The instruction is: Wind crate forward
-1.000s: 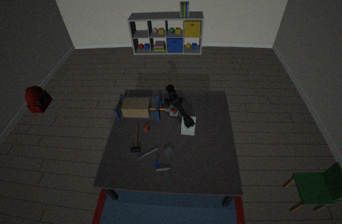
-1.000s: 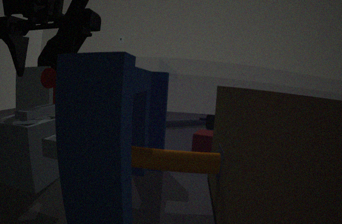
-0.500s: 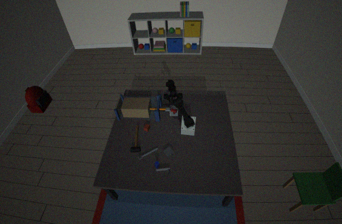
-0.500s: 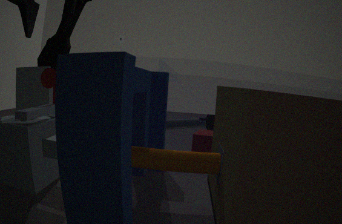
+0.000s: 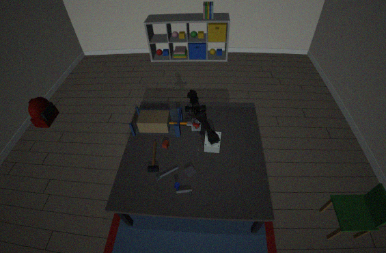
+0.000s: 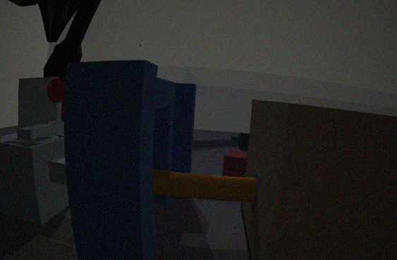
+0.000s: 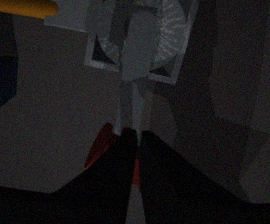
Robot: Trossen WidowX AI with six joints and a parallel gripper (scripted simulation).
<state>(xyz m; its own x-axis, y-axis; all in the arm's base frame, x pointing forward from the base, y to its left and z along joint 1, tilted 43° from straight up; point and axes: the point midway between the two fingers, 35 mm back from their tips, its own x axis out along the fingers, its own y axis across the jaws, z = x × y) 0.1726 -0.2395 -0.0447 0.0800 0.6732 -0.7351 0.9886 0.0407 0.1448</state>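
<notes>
My gripper tip is 10 mm past the red knob, 60 mm to the right of it and 80 mm above it. The rest, counted from my gripper tip: grey winch 10 mm behind, 50 mm to the right, 180 mm below; then grey winch handle 20 mm to the left, 110 mm below; then blue steel frame 160 mm ahead, 40 mm to the right, 110 mm below.
</notes>
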